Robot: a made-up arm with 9 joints.
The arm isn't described. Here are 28 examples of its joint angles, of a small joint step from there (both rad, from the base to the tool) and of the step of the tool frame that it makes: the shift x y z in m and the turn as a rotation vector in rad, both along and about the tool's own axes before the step.
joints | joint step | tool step
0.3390 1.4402 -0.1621 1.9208 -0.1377 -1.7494 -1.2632 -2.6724 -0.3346 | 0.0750 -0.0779 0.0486 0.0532 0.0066 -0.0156 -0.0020 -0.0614 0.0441 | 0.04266 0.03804 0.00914 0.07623 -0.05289 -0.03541
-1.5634 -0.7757 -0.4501 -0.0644 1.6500 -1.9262 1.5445 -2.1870 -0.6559 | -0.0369 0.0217 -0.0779 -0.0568 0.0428 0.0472 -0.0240 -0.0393 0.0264 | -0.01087 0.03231 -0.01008 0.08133 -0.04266 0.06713
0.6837 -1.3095 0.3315 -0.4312 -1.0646 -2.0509 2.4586 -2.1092 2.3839 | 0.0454 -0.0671 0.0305 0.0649 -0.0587 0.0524 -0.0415 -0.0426 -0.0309 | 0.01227 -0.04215 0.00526 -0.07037 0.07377 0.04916
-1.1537 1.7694 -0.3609 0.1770 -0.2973 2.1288 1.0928 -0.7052 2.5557 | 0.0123 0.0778 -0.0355 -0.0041 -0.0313 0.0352 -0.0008 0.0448 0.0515 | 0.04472 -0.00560 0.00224 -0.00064 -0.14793 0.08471
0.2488 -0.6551 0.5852 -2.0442 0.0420 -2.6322 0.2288 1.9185 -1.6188 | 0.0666 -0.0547 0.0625 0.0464 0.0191 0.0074 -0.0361 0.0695 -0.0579 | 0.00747 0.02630 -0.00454 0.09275 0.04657 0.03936
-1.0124 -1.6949 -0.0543 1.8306 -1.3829 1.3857 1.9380 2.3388 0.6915 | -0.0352 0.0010 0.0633 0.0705 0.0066 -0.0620 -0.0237 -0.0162 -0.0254 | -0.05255 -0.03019 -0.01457 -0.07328 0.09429 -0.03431
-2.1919 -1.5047 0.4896 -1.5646 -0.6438 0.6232 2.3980 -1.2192 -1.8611 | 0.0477 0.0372 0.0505 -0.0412 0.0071 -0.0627 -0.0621 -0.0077 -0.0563 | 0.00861 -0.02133 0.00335 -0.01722 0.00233 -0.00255
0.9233 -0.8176 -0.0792 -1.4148 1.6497 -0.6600 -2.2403 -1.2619 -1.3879 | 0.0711 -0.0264 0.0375 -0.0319 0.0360 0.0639 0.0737 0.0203 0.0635 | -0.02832 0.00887 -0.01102 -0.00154 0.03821 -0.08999
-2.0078 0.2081 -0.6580 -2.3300 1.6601 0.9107 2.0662 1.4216 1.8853 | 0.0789 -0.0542 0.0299 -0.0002 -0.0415 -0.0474 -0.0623 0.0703 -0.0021 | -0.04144 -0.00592 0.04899 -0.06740 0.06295 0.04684
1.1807 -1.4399 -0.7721 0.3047 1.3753 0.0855 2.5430 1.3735 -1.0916 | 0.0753 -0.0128 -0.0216 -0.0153 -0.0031 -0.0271 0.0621 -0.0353 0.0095 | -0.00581 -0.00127 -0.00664 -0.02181 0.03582 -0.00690
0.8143 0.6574 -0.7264 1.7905 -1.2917 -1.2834 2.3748 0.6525 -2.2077 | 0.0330 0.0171 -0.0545 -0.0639 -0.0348 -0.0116 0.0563 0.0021 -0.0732 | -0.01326 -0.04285 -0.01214 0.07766 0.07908 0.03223
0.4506 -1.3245 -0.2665 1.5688 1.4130 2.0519 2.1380 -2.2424 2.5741 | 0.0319 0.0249 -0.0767 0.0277 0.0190 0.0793 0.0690 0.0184 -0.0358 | -0.01353 -0.01239 -0.00899 -0.04606 -0.05258 -0.02021
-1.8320 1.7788 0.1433 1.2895 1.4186 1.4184 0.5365 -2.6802 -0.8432 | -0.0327 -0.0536 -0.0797 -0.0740 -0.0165 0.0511 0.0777 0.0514 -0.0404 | 0.01844 0.00894 0.00710 0.02127 0.08329 -0.09454
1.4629 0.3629 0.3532 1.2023 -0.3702 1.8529 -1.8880 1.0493 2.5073 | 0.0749 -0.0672 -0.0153 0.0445 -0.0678 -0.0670 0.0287 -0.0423 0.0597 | -0.01317 0.07049 0.00158 -0.02455 -0.10489 -0.17213
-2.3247 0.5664 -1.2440 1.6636 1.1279 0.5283 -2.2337 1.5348 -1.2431 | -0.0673 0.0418 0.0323 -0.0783 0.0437 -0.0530 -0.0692 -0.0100 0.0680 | -0.01771 0.02458 -0.01617 0.08682 0.07900 0.09608
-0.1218 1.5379 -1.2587 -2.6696 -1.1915 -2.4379 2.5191 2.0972 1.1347 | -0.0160 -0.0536 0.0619 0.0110 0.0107 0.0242 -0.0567 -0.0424 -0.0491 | -0.05129 0.01921 0.01060 0.02843 0.16992 -0.07813
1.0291 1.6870 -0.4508 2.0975 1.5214 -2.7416 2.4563 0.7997 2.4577 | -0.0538 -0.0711 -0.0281 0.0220 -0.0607 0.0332 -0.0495 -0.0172 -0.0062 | 0.00478 -0.01395 0.00381 -0.12614 -0.04072 0.06300
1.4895 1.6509 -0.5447 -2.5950 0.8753 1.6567 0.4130 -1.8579 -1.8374 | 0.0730 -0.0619 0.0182 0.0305 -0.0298 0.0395 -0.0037 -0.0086 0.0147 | -0.00659 0.03123 -0.00943 0.05959 -0.05543 -0.08376
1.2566 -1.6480 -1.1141 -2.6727 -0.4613 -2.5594 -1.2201 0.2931 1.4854 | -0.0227 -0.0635 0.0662 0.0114 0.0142 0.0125 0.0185 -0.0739 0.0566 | -0.00630 0.01665 0.00333 -0.01039 -0.05218 -0.02606
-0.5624 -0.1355 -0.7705 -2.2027 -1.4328 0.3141 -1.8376 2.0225 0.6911 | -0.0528 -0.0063 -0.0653 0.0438 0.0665 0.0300 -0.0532 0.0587 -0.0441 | -0.00881 -0.01605 0.01394 -0.07074 0.10909 -0.10808
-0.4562 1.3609 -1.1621 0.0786 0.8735 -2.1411 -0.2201 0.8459 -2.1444 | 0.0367 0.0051 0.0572 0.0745 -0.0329 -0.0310 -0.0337 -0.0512 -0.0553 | -0.00753 0.01252 0.03457 -0.05600 -0.10178 0.08920
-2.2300 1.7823 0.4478 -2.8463 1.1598 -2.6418 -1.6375 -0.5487 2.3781 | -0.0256 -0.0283 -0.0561 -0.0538 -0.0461 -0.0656 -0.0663 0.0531 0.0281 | 0.00722 -0.01099 -0.02063 0.06073 -0.15722 -0.01077
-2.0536 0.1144 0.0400 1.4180 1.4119 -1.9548 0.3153 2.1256 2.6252 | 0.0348 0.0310 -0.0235 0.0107 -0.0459 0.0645 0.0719 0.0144 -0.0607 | -0.01994 0.02116 0.00822 -0.00737 0.05513 -0.06734
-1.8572 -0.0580 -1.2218 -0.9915 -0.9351 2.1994 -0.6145 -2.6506 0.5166 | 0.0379 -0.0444 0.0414 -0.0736 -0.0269 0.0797 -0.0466 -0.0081 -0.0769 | -0.01862 -0.03820 -0.01116 -0.10916 -0.01331 -0.05470
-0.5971 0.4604 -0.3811 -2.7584 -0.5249 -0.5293 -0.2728 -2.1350 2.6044 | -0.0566 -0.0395 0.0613 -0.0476 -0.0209 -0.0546 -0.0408 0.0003 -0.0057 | -0.02489 0.01181 0.00318 -0.02164 -0.05836 -0.01291
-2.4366 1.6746 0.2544 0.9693 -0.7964 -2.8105 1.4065 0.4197 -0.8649 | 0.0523 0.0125 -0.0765 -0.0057 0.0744 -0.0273 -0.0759 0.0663 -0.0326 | -0.02031 0.00104 -0.00843 0.05803 0.06676 0.01647
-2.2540 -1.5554 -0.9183 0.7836 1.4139 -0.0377 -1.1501 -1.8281 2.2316 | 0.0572 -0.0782 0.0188 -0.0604 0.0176 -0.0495 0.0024 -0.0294 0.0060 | -0.04075 0.03471 0.00629 0.07174 0.12133 0.01318
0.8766 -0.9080 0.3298 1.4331 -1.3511 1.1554 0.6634 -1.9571 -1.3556 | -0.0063 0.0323 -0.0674 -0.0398 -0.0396 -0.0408 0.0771 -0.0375 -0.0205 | -0.01778 0.01353 0.00527 0.10307 0.10831 0.14873
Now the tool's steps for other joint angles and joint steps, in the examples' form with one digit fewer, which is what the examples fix.
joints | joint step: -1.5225 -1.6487 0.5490 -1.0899 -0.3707 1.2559 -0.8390 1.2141 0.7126 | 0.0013 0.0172 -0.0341 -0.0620 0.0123 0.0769 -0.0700 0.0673 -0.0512
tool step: -0.0524 -0.0986 -0.0063 -0.2144 0.1203 -0.1044
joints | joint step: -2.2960 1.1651 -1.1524 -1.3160 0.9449 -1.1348 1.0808 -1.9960 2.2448 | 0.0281 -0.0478 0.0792 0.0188 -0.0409 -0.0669 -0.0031 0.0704 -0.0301
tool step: -0.0237 -0.0080 0.0263 -0.1078 0.1131 0.0423
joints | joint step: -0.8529 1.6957 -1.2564 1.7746 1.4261 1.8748 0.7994 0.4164 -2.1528 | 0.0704 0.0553 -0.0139 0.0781 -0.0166 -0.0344 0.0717 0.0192 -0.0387
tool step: -0.0358 -0.0179 -0.0074 -0.0291 0.2022 -0.1115
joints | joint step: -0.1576 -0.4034 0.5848 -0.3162 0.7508 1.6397 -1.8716 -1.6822 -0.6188 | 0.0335 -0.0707 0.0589 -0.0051 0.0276 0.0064 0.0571 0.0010 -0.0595
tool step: -0.0387 0.0317 -0.0272 0.0876 0.1134 -0.0361
